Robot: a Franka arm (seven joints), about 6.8 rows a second.
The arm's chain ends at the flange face. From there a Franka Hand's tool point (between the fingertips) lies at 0.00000 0.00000 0.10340 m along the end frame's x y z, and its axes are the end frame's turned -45 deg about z.
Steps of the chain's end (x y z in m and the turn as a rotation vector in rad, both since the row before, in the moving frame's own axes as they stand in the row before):
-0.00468 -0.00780 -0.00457 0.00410 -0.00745 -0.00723
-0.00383 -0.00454 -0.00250 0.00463 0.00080 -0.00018
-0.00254 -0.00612 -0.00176 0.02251 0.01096 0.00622
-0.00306 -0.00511 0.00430 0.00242 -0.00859 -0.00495
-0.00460 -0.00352 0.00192 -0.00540 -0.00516 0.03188
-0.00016 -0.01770 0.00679 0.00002 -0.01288 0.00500
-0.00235 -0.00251 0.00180 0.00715 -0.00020 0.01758
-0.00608 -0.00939 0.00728 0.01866 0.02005 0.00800
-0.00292 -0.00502 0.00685 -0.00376 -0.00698 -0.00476
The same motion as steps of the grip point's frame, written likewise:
0.00196 -0.00967 -0.00457 0.00817 -0.00237 -0.00723
0.00090 -0.00620 -0.00250 0.00271 0.00384 -0.00018
0.00498 -0.00696 -0.00179 0.00817 0.02367 0.00622
0.00100 -0.00658 0.00430 0.00779 -0.00436 -0.00495
-0.00154 -0.00574 0.00192 -0.00017 -0.00747 0.03188
0.01146 -0.01357 0.00678 0.00912 -0.00909 0.00500
0.00063 -0.00397 0.00180 0.00520 0.00491 0.01758
0.00517 -0.01083 0.00724 -0.00098 0.02737 0.00800
0.00070 -0.00585 0.00685 0.00228 -0.00759 -0.00476

